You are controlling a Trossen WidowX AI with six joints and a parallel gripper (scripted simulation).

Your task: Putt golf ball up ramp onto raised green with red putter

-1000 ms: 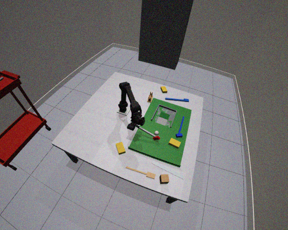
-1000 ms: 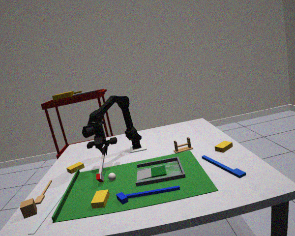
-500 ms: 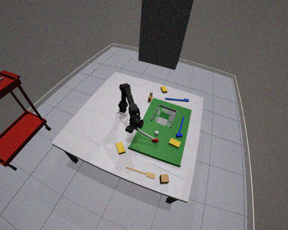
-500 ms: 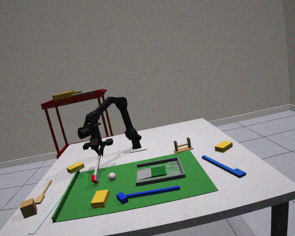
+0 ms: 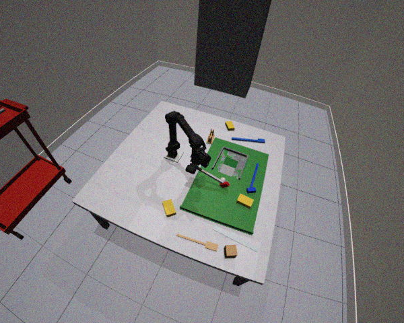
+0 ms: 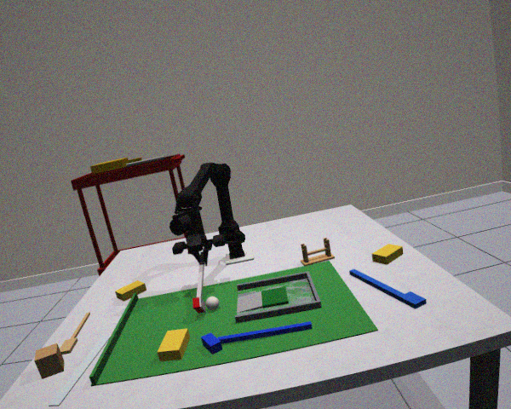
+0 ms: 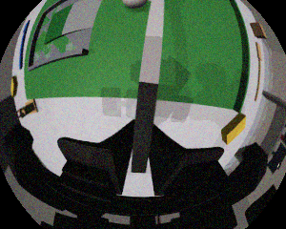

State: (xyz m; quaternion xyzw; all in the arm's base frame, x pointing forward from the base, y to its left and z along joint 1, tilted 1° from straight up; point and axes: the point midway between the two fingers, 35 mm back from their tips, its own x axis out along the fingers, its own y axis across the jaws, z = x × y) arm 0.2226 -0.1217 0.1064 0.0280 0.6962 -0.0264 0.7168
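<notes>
My gripper tip is now 120 mm short of the red putter and 10 mm to the left of it. The rest, counted from my gripper tip: green mat 250 mm ahead, 80 mm to the left, 70 mm below; white golf ball 210 mm ahead, 40 mm to the left, 50 mm below; blue putter 420 mm ahead, 130 mm to the left, 60 mm below.
</notes>
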